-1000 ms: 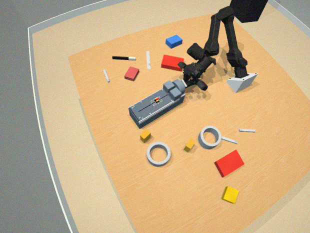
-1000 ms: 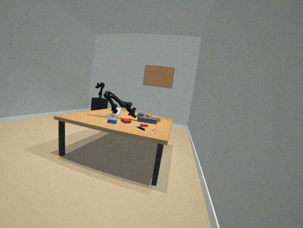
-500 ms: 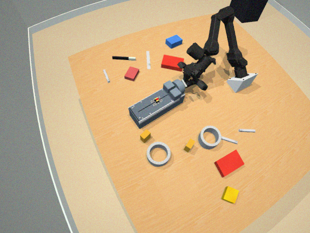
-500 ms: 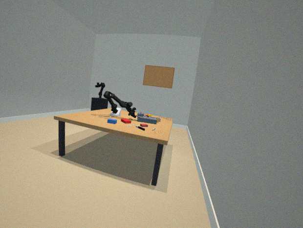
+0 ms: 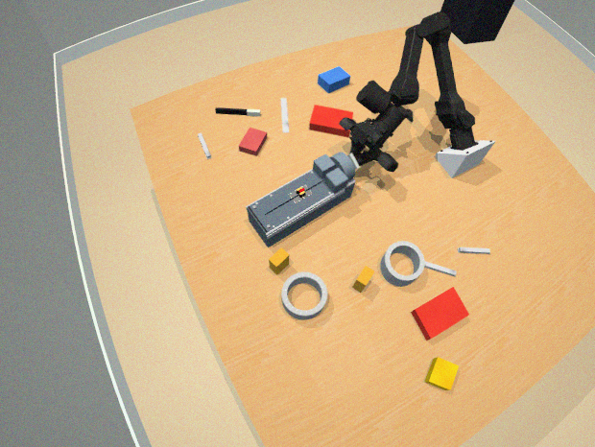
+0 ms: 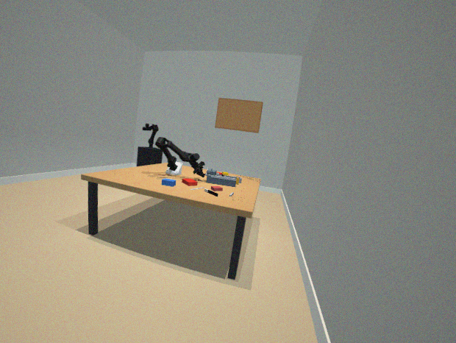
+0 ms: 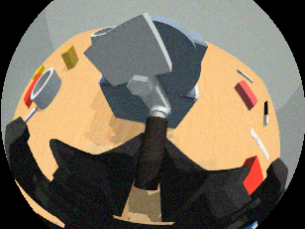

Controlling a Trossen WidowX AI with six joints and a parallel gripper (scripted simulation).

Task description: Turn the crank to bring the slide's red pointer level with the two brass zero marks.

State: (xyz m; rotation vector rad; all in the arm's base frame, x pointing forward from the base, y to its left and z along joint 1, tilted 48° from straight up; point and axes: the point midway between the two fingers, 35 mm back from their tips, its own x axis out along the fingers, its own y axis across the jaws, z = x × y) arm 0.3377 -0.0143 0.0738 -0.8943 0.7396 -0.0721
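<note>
My gripper tip is 16 cm short of the red pointer, 5 cm to the right of it and 4 cm below it. From my gripper tip the other things lie so: red block: 20 cm ahead, 20 cm to the right, 3 cm below; dark crank handle: 2 cm behind, 2 cm above; black marker: 19 cm ahead, 32 cm to the right, 3 cm below.
</note>
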